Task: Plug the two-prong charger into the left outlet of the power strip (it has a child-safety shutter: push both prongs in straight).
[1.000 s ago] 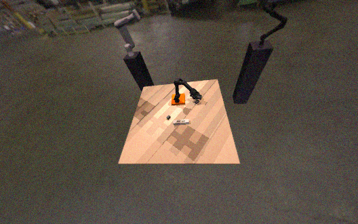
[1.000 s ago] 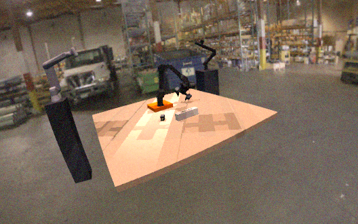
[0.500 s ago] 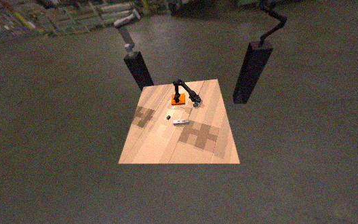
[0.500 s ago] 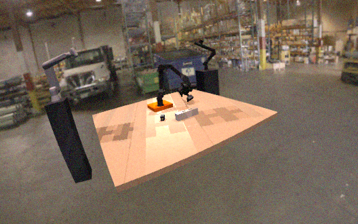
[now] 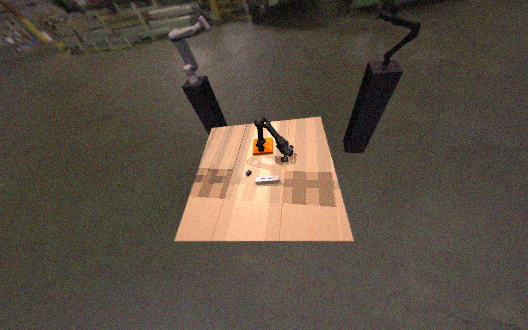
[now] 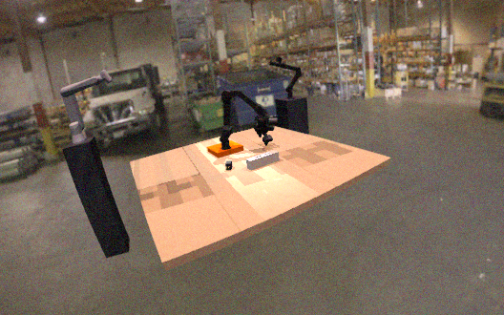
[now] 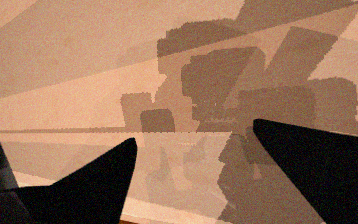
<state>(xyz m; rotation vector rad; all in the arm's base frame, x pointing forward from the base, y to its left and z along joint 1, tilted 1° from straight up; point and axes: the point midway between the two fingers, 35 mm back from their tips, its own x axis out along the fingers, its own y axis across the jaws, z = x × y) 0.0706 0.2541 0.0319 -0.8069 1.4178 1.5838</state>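
The black two-prong charger is 240 mm ahead of my gripper tip, 340 mm to the right of it and 20 mm below it.
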